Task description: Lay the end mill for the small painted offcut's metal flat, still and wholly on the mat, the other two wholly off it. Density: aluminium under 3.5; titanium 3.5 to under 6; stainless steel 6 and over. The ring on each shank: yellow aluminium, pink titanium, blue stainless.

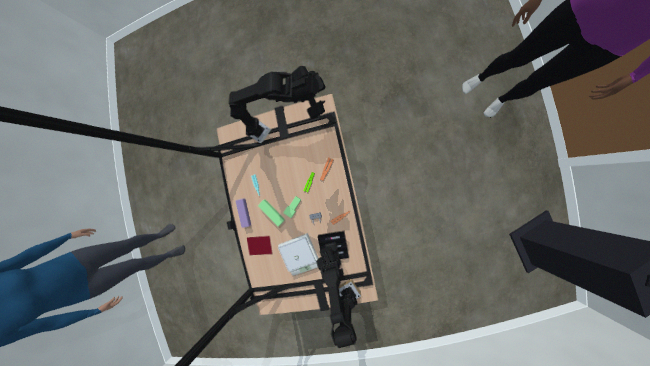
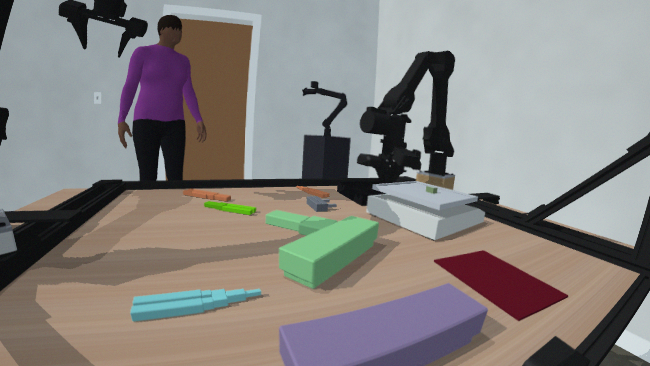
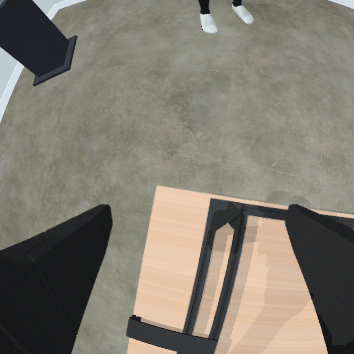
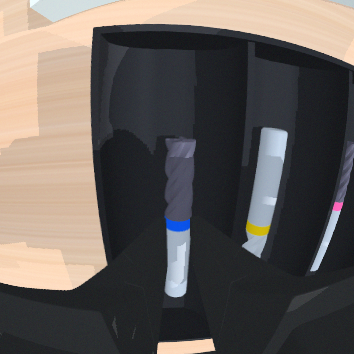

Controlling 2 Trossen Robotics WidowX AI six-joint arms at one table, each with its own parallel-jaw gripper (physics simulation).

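Frame: origin at the left arm's base, x left, y down, z back, level; centimetres.
Seen in the pictures: left gripper, fingertip midpoint: (image 1: 320,92) (image 2: 102,53) (image 3: 201,215); right gripper, fingertip midpoint: (image 1: 335,253) (image 4: 177,225); left arm's base, origin of the base link: (image 1: 257,130); right arm's base, origin of the base link: (image 1: 348,293) (image 2: 436,173).
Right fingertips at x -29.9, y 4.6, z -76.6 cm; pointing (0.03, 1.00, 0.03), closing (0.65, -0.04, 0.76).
Offsets run from my right fingertips to a thing's top centre. Level surfaces: height alone.
A black tray (image 1: 321,242) (image 4: 95,100) holds three end mills in its slots: a blue-ringed one @[dy -0.4, dx +0.3, dz -0.2 cm] (image 4: 179,185), a yellow-ringed one @[dy -0.4, dx +2.6, dz +3.1 cm] (image 4: 267,175) and a thinner pink-ringed one @[dy -0.4, dx +6.1, dz +6.6 cm] (image 4: 338,206). My right gripper (image 4: 177,225) is shut on the blue-ringed end mill near its ring, at tray height. My left gripper (image 3: 201,215) (image 2: 102,52) is open and empty, high at the table's far end from the tray. The maroon mat @[dy +0.8 cm] (image 1: 259,245) (image 2: 500,285) has no end mill on it. A small green offcut @[dy -6.3, dx -13.3, dz +16.2 cm] (image 1: 296,258) (image 2: 431,189) sits on the white scale (image 1: 297,245) (image 2: 425,220); its display is unreadable.
A purple block @[dy -2.8, dx -14.8, dz +56.9 cm] (image 1: 243,213) (image 2: 385,325) lies beside the mat. Green blocks @[dy -2.8, dx -3.5, dz +42.8 cm] (image 1: 271,213) (image 2: 325,250), cyan @[dy +0.1, dx +3.1, dz +60.3 cm] (image 1: 255,185) (image 2: 195,302), lime @[dy +0.0, dx +23.7, dz +35.7 cm] (image 1: 309,182) and orange pieces @[dy -0.1, dx +35.0, dz +32.2 cm] (image 1: 326,169), and a grey piece @[dy -0.7, dx +9.7, dz +20.7 cm] (image 1: 315,216) lie on the table. Black rails frame it.
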